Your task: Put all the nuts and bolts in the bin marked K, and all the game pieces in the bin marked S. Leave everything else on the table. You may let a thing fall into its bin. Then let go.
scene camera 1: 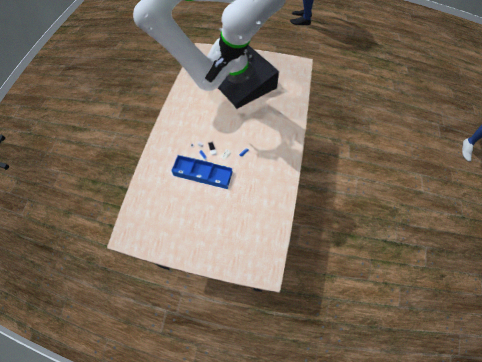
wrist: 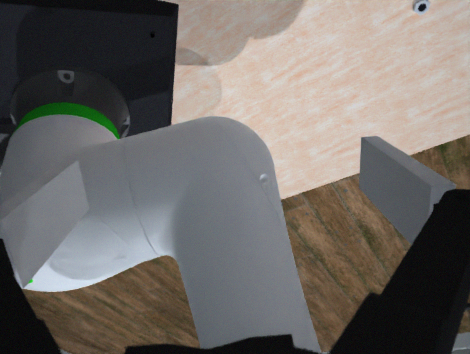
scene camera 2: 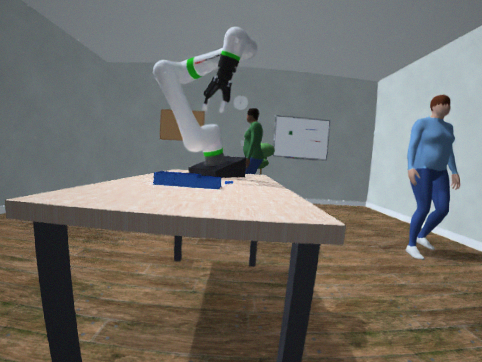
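Where they show: gripper, fingertip midpoint: (scene camera 1: 223,71) (wrist: 221,174) (scene camera 2: 213,111); arm's base at its link origin: (scene camera 1: 240,72) (wrist: 73,114) (scene camera 2: 215,162).
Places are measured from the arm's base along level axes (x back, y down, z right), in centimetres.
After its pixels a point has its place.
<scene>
My gripper (scene camera 2: 213,107) {z 1.3, x -29.1, y -27.0 cm} (wrist: 221,174) {z 1.3, x -29.1, y -27.0 cm} is open and empty, high above the table near the arm's base. A nut (wrist: 421,6) {z 15.2, x -43.7, y 7.4 cm}, a pale ring with a dark hole, lies at the top right of the wrist view. In scene camera 1, small things lie behind the blue three-part bin tray (scene camera 1: 207,181) {z 3.7, x -61.7, y 5.4 cm} (scene camera 2: 187,180) {z 6.8, x -61.5, y 5.7 cm}: a tiny dark-blue thing (scene camera 1: 192,145) {z 15.2, x -43.9, y 7.6 cm}, a tiny grey thing (scene camera 1: 200,144) {z 11.4, x -43.0, y 7.3 cm}, a blue piece (scene camera 1: 202,154) {z 9.2, x -48.2, y 7.0 cm}, a black thing (scene camera 1: 211,146) {z 6.1, x -43.4, y 7.0 cm} with a white part, a white thing (scene camera 1: 226,154) {z -1.4, x -46.2, y 7.7 cm} and another blue piece (scene camera 1: 244,152) {z -9.4, x -44.2, y 7.1 cm} (scene camera 2: 229,182) {z -9.2, x -44.5, y 7.5 cm}. The tray's label letters are too small to read.
The arm's black base block (scene camera 1: 252,82) {z -7.5, x -7.0, y -0.2 cm} (scene camera 2: 227,167) {z -8.0, x -12.4, y 2.1 cm} (wrist: 150,60) {z 1.0, x -13.0, y 3.3 cm} stands at the far end of the table (scene camera 1: 200,225) {z 3.1, x -80.4, y 8.3 cm} (scene camera 2: 175,212) {z 2.5, x -98.3, y 8.3 cm} (wrist: 320,90) {z 19.5, x -28.3, y 8.3 cm}. The arm's own white link (wrist: 215,190) {z 8.5, x -21.6, y -18.3 cm} fills much of the wrist view below the fingers. Two people stand beyond the table.
</scene>
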